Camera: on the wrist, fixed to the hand. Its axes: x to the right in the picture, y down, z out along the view.
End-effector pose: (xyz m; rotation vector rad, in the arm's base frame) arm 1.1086 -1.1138 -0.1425 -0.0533 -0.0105 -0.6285
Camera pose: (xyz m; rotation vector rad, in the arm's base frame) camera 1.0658 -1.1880 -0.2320 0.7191 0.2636 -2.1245
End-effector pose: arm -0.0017 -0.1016 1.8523 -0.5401 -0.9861 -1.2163
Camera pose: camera -0.0465 -0.2041 1.7990 1.1539 -1.2119 -2.0766
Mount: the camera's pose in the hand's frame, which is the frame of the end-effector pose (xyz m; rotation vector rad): 0.0066 -0.0809 -0.0936 0.5606 0.4835 -1.5270
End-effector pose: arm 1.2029 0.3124 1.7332 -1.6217 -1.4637 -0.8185
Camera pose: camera 1.1274 0.2357 1.7946 0.3499 -2.1212 -1.2395
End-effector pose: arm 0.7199 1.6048 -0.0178 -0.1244 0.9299 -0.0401
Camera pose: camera 0.6504 1.5156 -0.0684 -0.2834 1.0700 -1.7899
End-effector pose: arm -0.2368 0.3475 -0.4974 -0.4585 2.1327 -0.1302
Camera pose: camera -0.2944 0.2628 -0.4278 -1.6938 1.5472 -1.7445
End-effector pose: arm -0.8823 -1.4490 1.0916 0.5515 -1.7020 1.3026
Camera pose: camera -0.7870 -1.3895 1.1438 1.3366 -0.1710 0.5778
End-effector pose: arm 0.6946 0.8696 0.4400 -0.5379 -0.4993 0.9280
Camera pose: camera 0.8044 0.8155 0.4206 0.2100 -0.0830 -0.5419
